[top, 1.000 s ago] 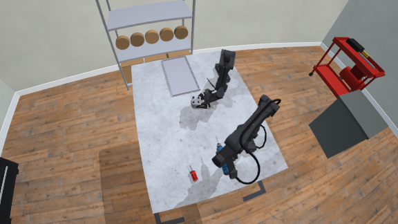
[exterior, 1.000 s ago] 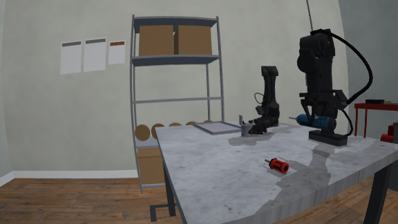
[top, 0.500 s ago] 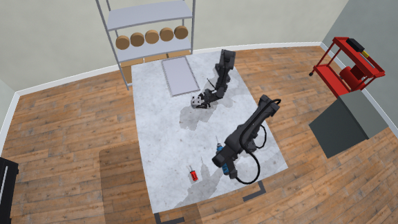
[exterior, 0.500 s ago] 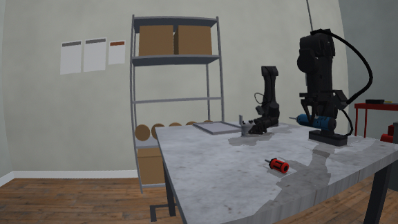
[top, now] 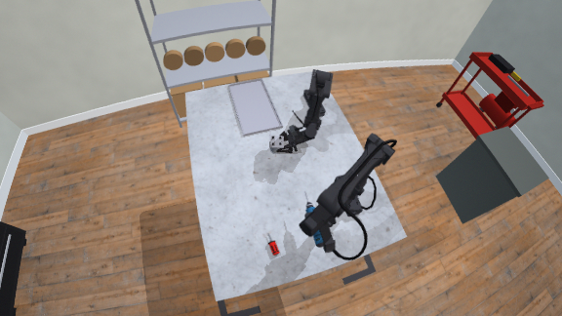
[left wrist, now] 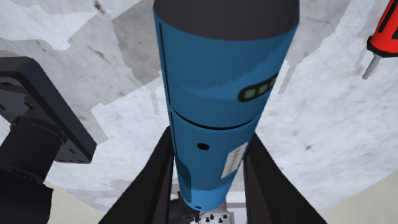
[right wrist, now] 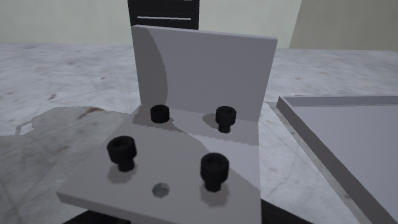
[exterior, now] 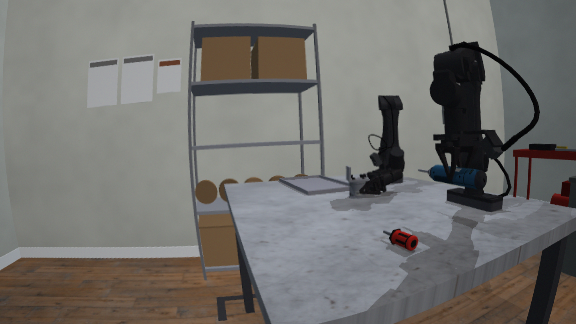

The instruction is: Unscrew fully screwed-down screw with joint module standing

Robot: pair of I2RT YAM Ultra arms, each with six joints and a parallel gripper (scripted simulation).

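My right gripper is now right at the joint module. From my right hand the other things lie so: screw: 40 mm above, 20 mm ahead, 10 mm to the left; grey bracket: 50 mm above; flat grey tray: 330 mm to the right, 70 mm ahead, 20 mm below.
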